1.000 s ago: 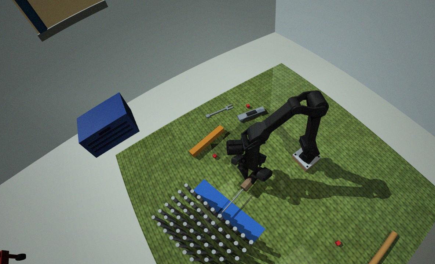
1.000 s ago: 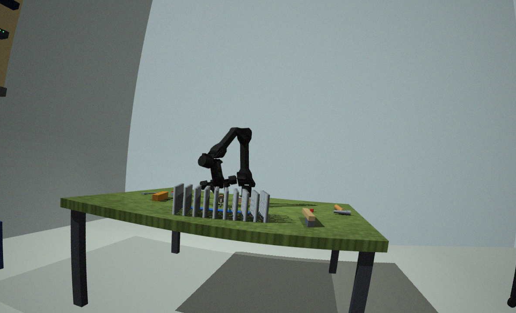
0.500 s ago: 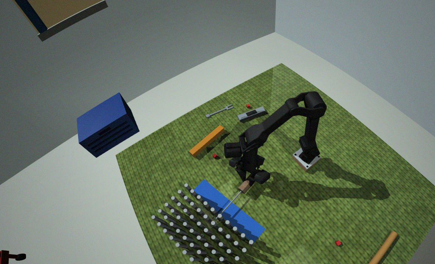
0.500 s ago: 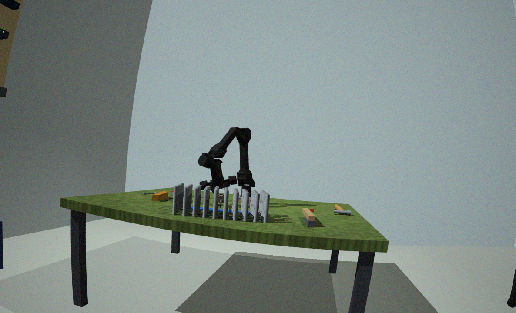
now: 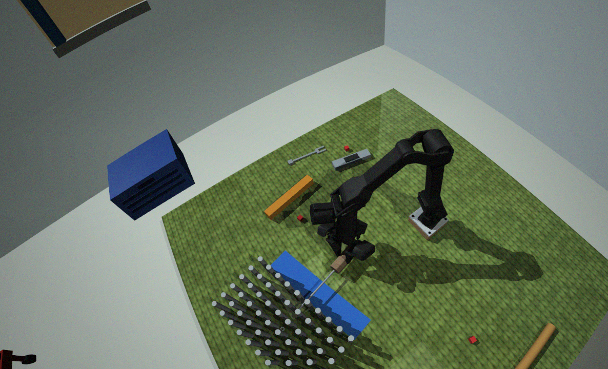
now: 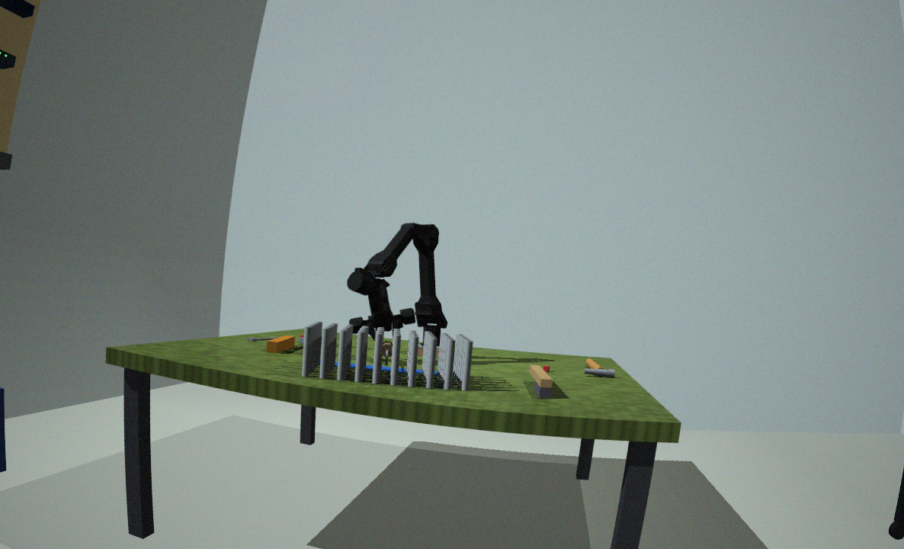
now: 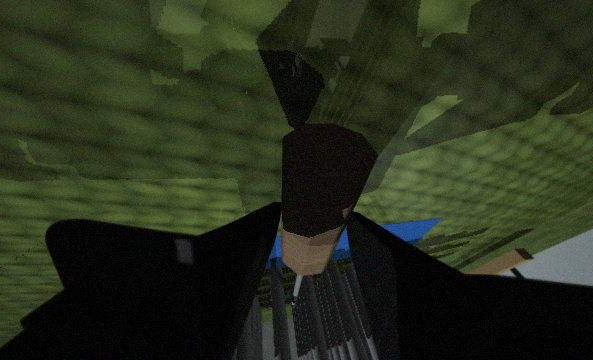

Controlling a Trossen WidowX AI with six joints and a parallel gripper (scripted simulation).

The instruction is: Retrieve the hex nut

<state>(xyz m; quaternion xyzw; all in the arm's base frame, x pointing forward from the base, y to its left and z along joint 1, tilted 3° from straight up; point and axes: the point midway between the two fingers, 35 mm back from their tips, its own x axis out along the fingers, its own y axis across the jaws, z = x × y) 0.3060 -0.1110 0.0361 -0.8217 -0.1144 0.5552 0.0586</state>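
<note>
The blue taped strip is 13 cm ahead of my gripper tip, 4 cm below it and 2 cm to the left of it. The rest, counted from my gripper tip: hex nut (29 cm ahead, 4 cm to the left, 4 cm below); then hook tool (10 cm ahead, 1 cm to the left, 1 cm below); then orange bar (33 cm to the right, 3 cm behind, 2 cm below).
</note>
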